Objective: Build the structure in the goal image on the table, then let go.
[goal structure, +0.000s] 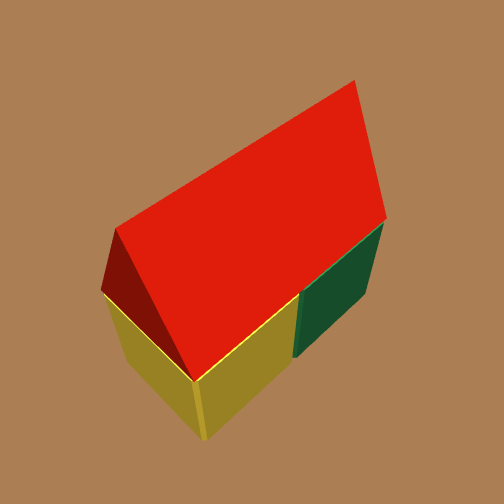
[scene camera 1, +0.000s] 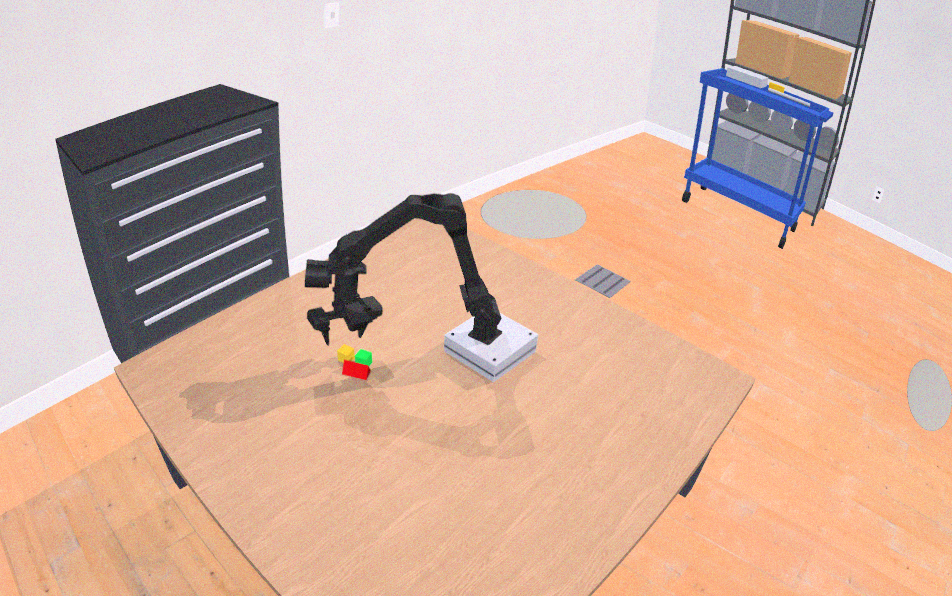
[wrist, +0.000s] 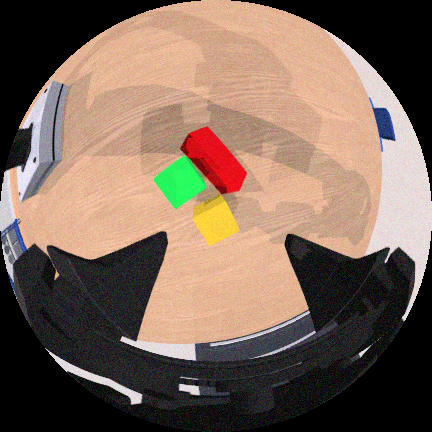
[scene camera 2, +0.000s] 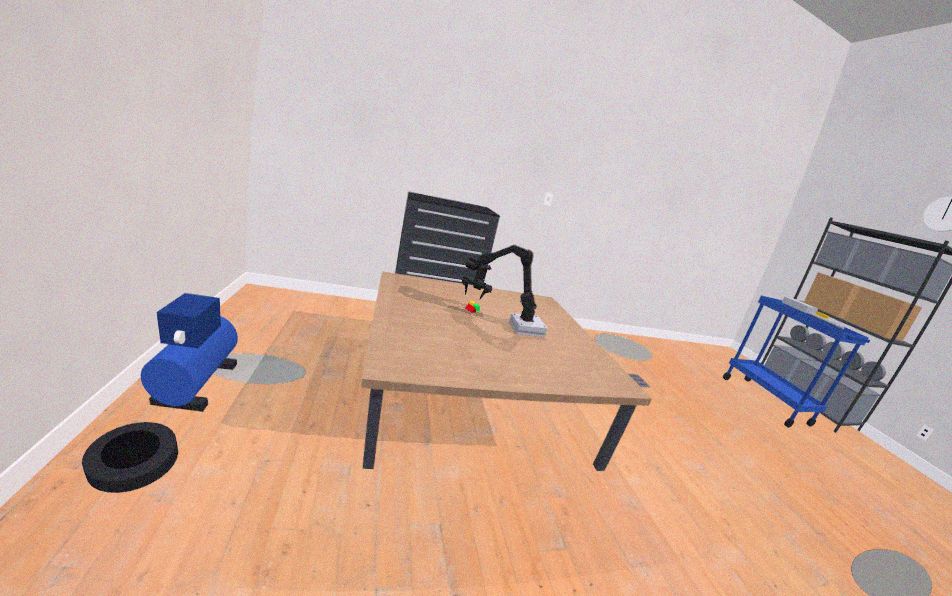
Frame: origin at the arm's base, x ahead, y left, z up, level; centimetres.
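Seen in the pictures: gripper, fingertip midpoint: [scene camera 1: 343,341] [wrist: 228,239] [scene camera 2: 472,297]; arm's base, origin of the base link: [scene camera 1: 485,334] [scene camera 2: 526,319].
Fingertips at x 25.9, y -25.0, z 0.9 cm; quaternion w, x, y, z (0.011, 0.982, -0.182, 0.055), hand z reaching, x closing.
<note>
Pixels of each thing's top centre, then the offset from my fingertips to it. Level surfaces: height alone.
- red oblong block, middle of its top: [wrist: 221,155] [scene camera 1: 355,364] [scene camera 2: 471,305] dx +1.8, dy +5.4, dz -3.5 cm
- wooden table, its level: dz -6.4 cm
- green cube, middle of its top: [wrist: 178,182] [scene camera 1: 363,354] [scene camera 2: 477,305] dx -2.2, dy +4.6, dz -3.1 cm
- yellow cube, middle of its top: [wrist: 216,225] [scene camera 1: 345,349] [scene camera 2: 472,301] dx -0.5, dy -0.2, dz -3.1 cm
A red oblong block [scene camera 1: 356,369] [scene camera 2: 470,308] [wrist: 216,161] lies on the wooden table [scene camera 1: 449,519] [scene camera 2: 491,372] [wrist: 240,40]. A green cube [scene camera 1: 363,357] [scene camera 2: 477,308] [wrist: 180,182] stands close beside its long side. A yellow cube [scene camera 1: 344,353] [scene camera 2: 472,303] [wrist: 217,221] stands near the red block's end and the green cube, nearest the fingers in the wrist view. Whether the blocks touch is hard to tell. My gripper [scene camera 1: 344,338] [scene camera 2: 473,293] [wrist: 228,239] is wide open and empty. It points down and hangs above the table by the blocks.
The arm's pale base plate [scene camera 1: 519,343] [scene camera 2: 535,328] [wrist: 50,125] stands on the table, right of the blocks in scene camera 1. A dark drawer cabinet [scene camera 1: 189,189] [scene camera 2: 449,238] stands behind the table. A blue cart [scene camera 1: 744,193] [scene camera 2: 779,386] stands on the floor to the right.
</note>
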